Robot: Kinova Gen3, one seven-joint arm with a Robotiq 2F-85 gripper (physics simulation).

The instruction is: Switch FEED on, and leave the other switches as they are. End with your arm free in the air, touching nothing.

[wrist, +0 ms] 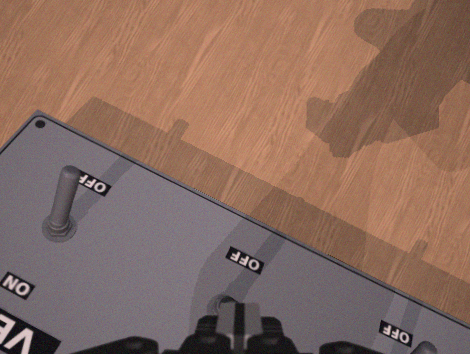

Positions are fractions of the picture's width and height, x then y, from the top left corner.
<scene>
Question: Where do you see a vent switch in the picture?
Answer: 0.15, 0.50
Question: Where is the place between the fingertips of the gripper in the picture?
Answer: At 0.51, 0.93
</scene>
